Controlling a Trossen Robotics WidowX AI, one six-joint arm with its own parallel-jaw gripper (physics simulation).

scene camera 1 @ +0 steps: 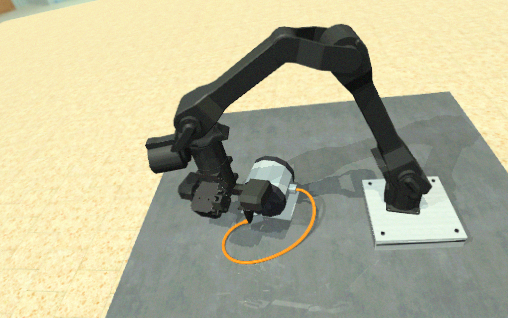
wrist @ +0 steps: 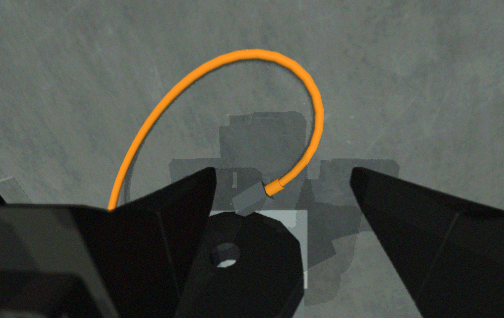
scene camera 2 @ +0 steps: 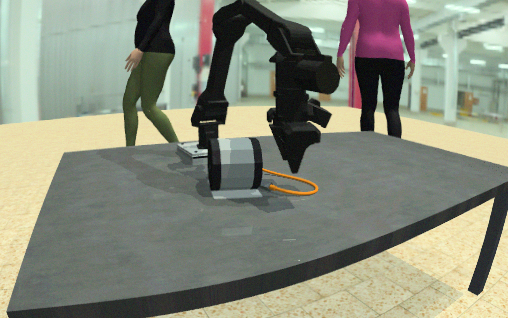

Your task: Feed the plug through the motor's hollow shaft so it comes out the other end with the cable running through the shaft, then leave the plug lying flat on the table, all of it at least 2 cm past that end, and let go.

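Places are measured from the arm's base along level axes (x right, y back, z down), in metres.
Pixels of known places: gripper, between the fingertips: (scene camera 1: 235, 219) (wrist: 282, 175) (scene camera 2: 289, 166); arm's base, origin of its link: (scene camera 1: 402, 201).
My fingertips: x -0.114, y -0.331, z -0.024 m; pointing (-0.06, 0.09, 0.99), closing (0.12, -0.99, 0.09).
Observation:
For each thing: its top centre in the pictures, then the offset to it from my fingertips. "spot": a spot on its surface instead. Level surfaces: height alone.
- motor, centre of its top: (scene camera 2: 233, 139) (scene camera 1: 265, 170) dx +0.103, dy +0.047, dz -0.048 m
- shaft hole, a spot on its surface: (wrist: 226, 255) spot: dx +0.067, dy +0.046, dz +0.012 m
- grey plug, centre of its top: (wrist: 251, 206) (scene camera 2: 265, 180) (scene camera 1: 255, 216) dx +0.040, dy +0.027, dz +0.035 m
- dark grey table, height of its surface: dz +0.054 m
The motor (scene camera 1: 270, 172) (scene camera 2: 236, 162) (wrist: 270, 275), a pale drum with black end caps, lies on its side on a pale base. The shaft hole (wrist: 226, 255) shows in its near end cap in the wrist view. The orange cable (scene camera 1: 315, 212) (scene camera 2: 317, 189) (wrist: 255, 53) loops from the motor's side to the grey plug (wrist: 249, 198), which lies low just outside that end, in shadow. In scene camera 1 a finger hides the plug. My gripper (scene camera 2: 296, 170) (wrist: 282, 175) is open and empty, pointing down above the plug, one finger on each side of it in the wrist view.
The dark grey table (scene camera 1: 350, 290) (scene camera 2: 150, 250) (wrist: 425, 75) bears everything. The arm's pale mounting plate (scene camera 1: 420, 232) is bolted to the table to the right of the motor in scene camera 1. The cable's loop bulges away from the motor's end. Two people stand beyond the table in scene camera 2.

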